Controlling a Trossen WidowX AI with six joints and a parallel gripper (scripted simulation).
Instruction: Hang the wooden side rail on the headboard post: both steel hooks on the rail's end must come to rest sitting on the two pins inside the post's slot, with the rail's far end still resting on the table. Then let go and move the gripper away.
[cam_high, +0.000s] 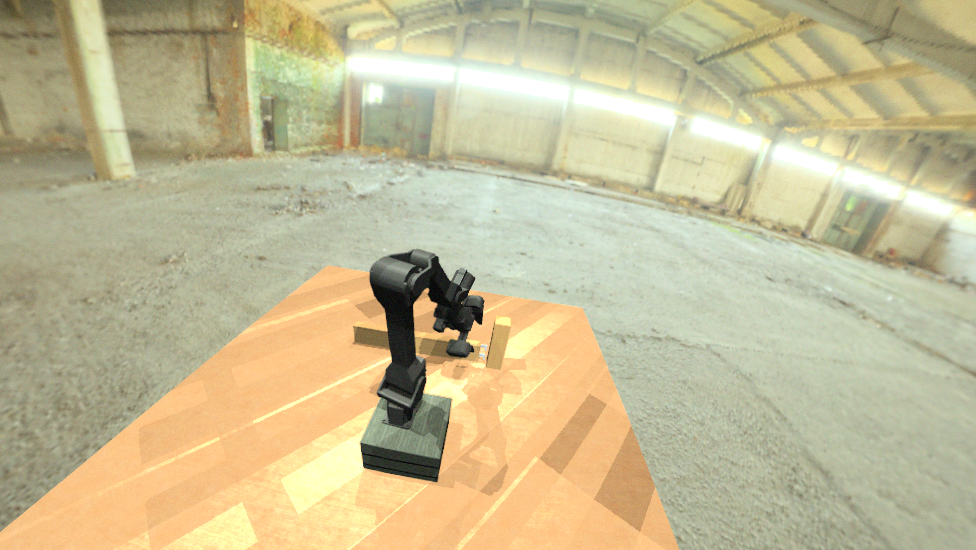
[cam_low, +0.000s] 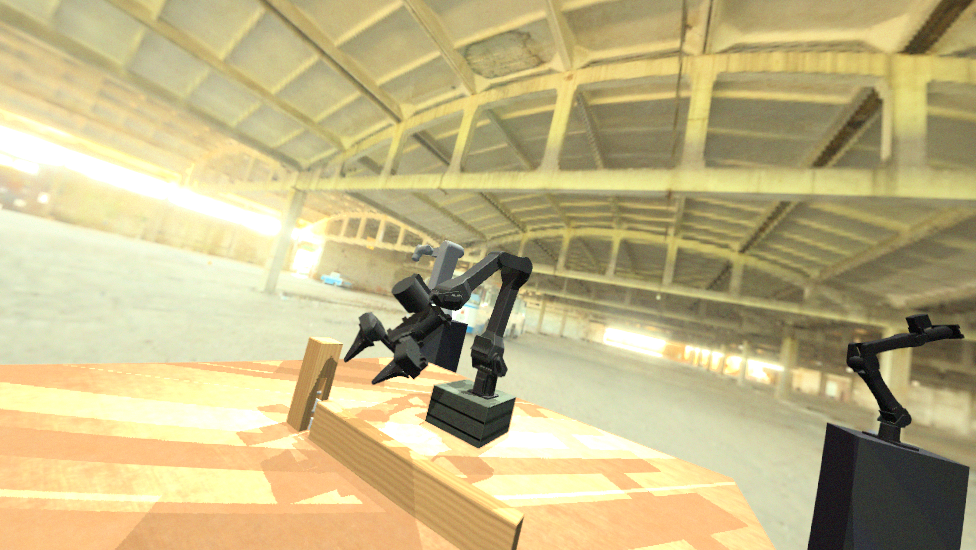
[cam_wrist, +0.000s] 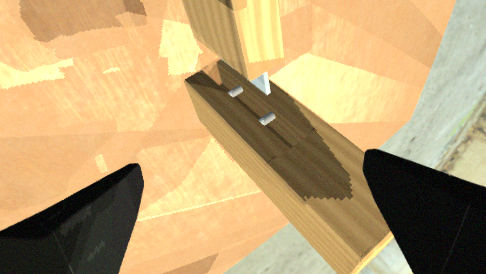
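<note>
The upright headboard post is 5 cm ahead of my gripper tip, 7 cm to the right of it and 4 cm below it.
</note>
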